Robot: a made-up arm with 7 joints.
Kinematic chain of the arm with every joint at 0, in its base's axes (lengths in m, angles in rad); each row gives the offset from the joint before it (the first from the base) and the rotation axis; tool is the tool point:
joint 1: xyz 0 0 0.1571 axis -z
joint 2: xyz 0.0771 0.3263 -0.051 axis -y
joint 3: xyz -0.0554 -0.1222 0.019 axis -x
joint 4: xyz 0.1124 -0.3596 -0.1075 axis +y
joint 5: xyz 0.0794 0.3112 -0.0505 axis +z
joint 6: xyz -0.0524 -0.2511 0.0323 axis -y
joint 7: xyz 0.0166 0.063 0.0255 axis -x
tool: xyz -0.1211 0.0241 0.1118
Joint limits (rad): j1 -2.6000..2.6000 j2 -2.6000..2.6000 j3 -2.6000..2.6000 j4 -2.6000..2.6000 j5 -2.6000..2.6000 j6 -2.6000..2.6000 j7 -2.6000..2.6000
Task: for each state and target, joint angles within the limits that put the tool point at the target. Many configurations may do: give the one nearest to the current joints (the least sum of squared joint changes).
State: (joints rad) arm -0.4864 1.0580 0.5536 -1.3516 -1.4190 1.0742 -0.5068
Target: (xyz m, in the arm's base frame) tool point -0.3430 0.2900 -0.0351
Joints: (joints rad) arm -1.4106 0.7383 0.0943 -1.1795 -1.7021 0.8308 -0.4866
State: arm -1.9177 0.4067 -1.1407 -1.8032 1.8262 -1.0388 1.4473
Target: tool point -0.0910 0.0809 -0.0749
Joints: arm -1.5856 0.2725 -1.1496 -2.0674 1.4333 -0.8721 2.1555
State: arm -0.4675 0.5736 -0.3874 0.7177 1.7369 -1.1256 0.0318
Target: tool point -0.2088 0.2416 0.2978
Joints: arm -1.2179 0.9440 -0.4742 0.0485 2.3380 -1.3888 0.2953
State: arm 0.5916 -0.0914 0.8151 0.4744 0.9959 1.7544 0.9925
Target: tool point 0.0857 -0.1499 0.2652
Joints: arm 0.5042 -0.0037 1.3158 0.4514 0.9532 1.5599 0.8442
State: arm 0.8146 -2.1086 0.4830 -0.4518 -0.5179 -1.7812 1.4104
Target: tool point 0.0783 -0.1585 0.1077
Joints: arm 1.6177 -1.8099 0.8524 -0.6522 -0.2650 -1.6816 2.0112
